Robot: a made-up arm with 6 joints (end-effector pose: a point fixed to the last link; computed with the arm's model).
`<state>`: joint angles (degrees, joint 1 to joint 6).
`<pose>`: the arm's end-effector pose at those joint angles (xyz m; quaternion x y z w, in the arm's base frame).
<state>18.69 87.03 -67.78 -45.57 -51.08 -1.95</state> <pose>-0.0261 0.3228 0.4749 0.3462 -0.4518 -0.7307 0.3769</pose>
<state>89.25 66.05 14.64 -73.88 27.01 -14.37</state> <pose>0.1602 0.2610 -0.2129 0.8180 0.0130 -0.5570 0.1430</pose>
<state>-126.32 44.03 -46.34 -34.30 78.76 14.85</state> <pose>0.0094 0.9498 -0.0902 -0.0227 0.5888 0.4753 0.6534</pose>
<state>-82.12 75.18 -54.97 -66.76 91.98 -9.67</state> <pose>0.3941 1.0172 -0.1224 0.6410 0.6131 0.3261 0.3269</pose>
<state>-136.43 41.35 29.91 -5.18 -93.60 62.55</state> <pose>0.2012 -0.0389 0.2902 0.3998 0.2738 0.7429 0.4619</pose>
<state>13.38 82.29 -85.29 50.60 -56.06 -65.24</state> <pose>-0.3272 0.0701 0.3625 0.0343 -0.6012 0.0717 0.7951</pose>
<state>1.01 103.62 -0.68 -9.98 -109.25 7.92</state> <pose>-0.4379 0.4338 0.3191 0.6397 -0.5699 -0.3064 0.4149</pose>
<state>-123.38 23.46 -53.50 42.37 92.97 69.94</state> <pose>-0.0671 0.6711 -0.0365 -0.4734 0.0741 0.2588 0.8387</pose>
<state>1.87 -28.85 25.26 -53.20 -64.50 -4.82</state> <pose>-0.1297 0.6451 0.2681 -0.3621 -0.1627 0.1153 0.9105</pose>
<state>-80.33 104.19 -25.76 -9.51 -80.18 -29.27</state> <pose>-0.1085 0.0024 0.3691 0.5776 -0.2658 0.4581 0.6212</pose>
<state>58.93 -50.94 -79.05 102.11 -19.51 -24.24</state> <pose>0.6289 0.3197 0.4377 0.1285 0.5708 0.4857 0.6495</pose>
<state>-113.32 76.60 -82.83 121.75 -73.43 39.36</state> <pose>0.4224 0.6525 0.4028 -0.4761 -0.4059 -0.7609 0.1723</pose>
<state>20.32 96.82 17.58 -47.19 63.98 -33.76</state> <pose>0.6296 1.0441 0.1499 0.8463 0.3200 0.4123 0.1069</pose>
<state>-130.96 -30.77 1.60 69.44 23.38 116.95</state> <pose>-0.0801 0.3186 0.2176 -0.3393 -0.3732 0.1544 0.8496</pose>
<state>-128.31 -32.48 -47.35 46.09 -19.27 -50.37</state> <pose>-0.5741 0.3416 0.0002 0.7790 0.0940 -0.5916 0.1850</pose>
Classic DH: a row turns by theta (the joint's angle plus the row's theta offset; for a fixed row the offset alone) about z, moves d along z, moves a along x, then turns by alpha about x. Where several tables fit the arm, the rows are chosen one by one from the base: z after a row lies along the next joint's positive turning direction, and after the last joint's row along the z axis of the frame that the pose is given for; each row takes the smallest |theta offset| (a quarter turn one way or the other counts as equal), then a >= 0, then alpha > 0; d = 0 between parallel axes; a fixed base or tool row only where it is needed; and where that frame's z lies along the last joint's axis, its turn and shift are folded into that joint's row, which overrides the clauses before.
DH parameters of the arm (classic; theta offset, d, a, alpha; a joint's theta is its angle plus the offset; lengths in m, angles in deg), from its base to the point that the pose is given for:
base (fixed): -42.6 0.5907 -0.177 -148.4
joint 1: 51.93 0.3856 -0.1278 69.22
joint 2: 77.82 -0.0175 -0.0266 -94.04
joint 3: -55.84 -0.0039 0.2979 48.18
joint 4: -12.11 -0.3827 -0.1588 -56.72
joint 5: -26.31 0.3312 0.337 -90
joint 6: -55.35 -0.0132 -0.1076 -126.75
tool (fixed): -41.36 0.3522 0 0

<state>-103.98 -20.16 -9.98 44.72 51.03 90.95</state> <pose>0.0897 0.4635 0.1367 -0.3653 -0.1559 0.0068 0.9177</pose>
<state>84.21 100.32 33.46 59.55 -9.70 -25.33</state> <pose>0.5449 -0.0472 0.3936 0.5898 -0.4934 0.5768 0.2756</pose>
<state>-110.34 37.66 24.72 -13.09 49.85 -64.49</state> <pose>-0.0719 0.4826 -0.6703 -0.4240 0.7698 0.4751 0.0434</pose>
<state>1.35 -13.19 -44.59 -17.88 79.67 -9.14</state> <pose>0.8057 0.0751 0.0136 0.3965 0.4694 -0.0376 0.7880</pose>
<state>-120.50 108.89 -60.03 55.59 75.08 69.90</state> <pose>-0.2906 0.6007 0.0214 -0.2135 0.7024 0.4680 0.4919</pose>
